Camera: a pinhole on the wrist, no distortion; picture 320 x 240 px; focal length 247.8 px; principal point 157.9 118.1 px. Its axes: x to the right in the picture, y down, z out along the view. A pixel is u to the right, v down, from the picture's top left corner.
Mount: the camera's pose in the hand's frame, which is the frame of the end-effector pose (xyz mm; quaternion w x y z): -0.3 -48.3 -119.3 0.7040 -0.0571 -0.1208 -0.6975
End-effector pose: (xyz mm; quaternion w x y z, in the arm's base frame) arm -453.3 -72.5 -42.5 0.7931 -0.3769 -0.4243 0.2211
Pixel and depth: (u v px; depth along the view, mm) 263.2 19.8 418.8
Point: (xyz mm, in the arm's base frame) -824.2 -154.4 60.1
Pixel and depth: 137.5 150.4 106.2
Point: -435.8 -85.3 -36.6
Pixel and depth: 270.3 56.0 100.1
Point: -458.4 -143.1 -11.5
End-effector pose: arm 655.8 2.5 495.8 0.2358 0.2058 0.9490 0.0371
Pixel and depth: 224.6 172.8 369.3
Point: 723.2 -31.9 228.6
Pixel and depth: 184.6 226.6 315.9
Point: 663.7 41.6 266.3
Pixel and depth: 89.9 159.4 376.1
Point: 791.0 141.8 310.4
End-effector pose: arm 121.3 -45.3 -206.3 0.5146 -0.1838 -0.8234 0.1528
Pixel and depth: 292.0 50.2 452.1
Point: -169.2 -299.3 -415.1
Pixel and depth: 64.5 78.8 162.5
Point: 127.1 -20.1 -269.2
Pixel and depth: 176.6 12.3 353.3
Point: 2.3 -133.2 -446.5
